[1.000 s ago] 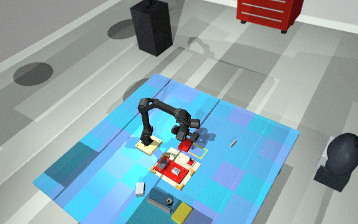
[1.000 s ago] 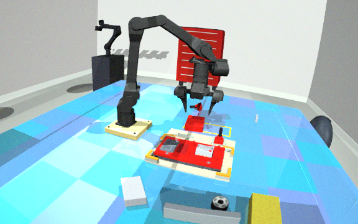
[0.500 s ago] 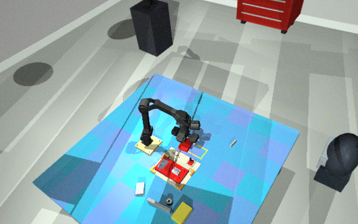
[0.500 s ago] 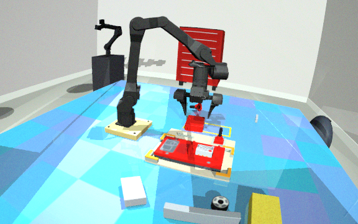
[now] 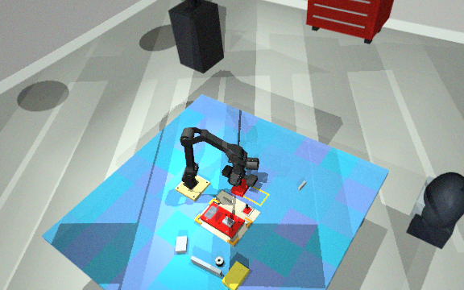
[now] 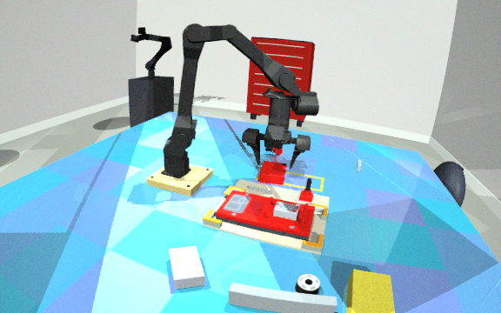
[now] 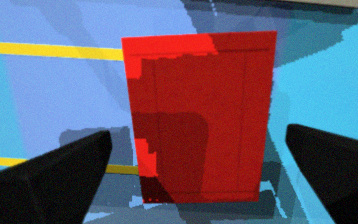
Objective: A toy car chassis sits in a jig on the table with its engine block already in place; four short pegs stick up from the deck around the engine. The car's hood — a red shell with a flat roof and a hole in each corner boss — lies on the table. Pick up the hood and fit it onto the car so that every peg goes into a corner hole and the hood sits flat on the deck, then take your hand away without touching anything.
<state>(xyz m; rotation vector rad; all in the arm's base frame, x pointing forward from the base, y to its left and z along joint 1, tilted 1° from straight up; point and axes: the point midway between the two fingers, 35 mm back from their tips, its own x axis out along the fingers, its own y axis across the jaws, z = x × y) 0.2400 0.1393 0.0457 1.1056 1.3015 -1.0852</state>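
The red hood lies 10 mm below my gripper tip. Also, from my gripper tip: engine block (90 mm ahead, 210 mm to the right); then black wheel (170 mm ahead, 390 mm to the right, 20 mm below); then yellow block (280 mm ahead, 400 mm to the right, 10 mm below).
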